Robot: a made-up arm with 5 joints.
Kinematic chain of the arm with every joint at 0, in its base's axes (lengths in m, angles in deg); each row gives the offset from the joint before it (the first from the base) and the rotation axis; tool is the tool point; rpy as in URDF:
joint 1: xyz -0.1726 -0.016 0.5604 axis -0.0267 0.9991 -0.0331
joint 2: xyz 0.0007 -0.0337 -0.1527 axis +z
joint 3: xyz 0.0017 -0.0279 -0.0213 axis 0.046 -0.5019 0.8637
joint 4: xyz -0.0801 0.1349 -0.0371 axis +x
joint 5: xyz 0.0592 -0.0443 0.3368 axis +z
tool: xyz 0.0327 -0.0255 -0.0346 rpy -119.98 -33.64 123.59
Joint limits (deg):
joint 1: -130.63..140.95
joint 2: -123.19..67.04
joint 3: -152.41..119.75
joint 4: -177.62..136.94
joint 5: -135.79..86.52
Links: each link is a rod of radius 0.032 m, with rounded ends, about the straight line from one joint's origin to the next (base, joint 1, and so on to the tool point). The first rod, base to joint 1, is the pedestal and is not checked.
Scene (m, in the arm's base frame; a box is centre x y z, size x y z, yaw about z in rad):
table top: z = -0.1
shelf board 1: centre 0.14 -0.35 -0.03 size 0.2 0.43 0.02 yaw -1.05
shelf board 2: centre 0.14 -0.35 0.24 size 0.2 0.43 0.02 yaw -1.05
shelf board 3: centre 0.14 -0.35 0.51 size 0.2 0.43 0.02 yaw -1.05
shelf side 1: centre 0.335 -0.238 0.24 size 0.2 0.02 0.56 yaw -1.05
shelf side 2: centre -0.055 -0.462 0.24 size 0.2 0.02 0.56 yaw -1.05
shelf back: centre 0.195 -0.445 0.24 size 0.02 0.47 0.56 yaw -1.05
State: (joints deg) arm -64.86 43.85 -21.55 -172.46 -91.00
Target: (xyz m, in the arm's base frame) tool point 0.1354 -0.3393 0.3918
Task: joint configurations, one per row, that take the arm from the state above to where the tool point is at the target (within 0.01 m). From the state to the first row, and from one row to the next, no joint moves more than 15 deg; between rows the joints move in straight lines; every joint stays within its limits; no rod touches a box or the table.
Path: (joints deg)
1: -54.10 34.74 -24.96 -158.73 -89.96
2: -43.33 25.62 -28.36 -145.01 -88.91
3: -32.57 16.51 -31.77 -131.28 -87.87
4: -21.81 7.40 -35.17 -117.56 -86.82
5: -11.04 -1.72 -38.58 -103.83 -85.78
6: -0.28 -10.83 -41.99 -90.11 -84.73
7: 10.48 -19.95 -45.39 -76.38 -83.69
8: 21.25 -29.06 -48.80 -62.66 -82.64
9: 32.01 -38.17 -52.20 -48.93 -81.60
10: 42.77 -47.29 -55.61 -35.21 -80.55
11: 30.74 -51.06 -61.32 -43.93 -80.38
12: 18.71 -54.84 -67.02 -52.66 -80.21
13: 6.67 -58.62 -72.73 -61.38 -80.04
14: -5.36 -62.39 -78.43 -70.11 -79.87

